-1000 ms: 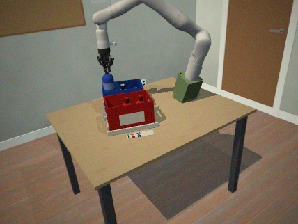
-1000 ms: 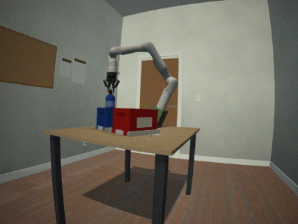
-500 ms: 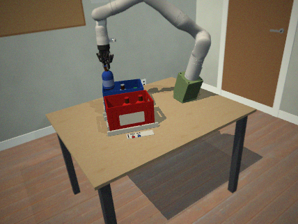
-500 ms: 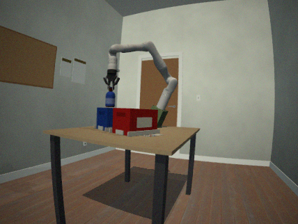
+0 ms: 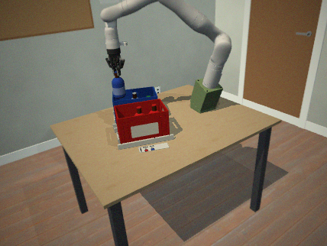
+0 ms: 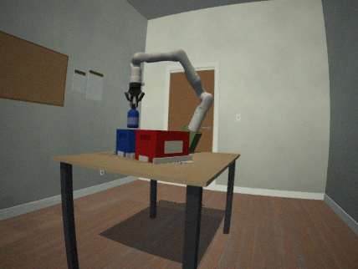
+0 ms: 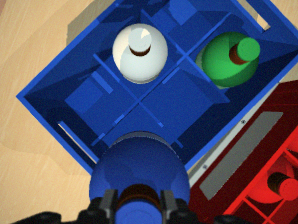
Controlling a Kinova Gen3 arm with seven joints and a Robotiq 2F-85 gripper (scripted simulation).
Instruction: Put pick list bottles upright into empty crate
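The blue-label bottle lies 70 mm below my hand. Also, from my hand: blue crate (250 mm below, 100 mm behind, 20 mm to the right); green-label bottle (250 mm below, 170 mm behind, 50 mm to the left); white-label bottle (250 mm below, 120 mm behind, 60 mm to the right).
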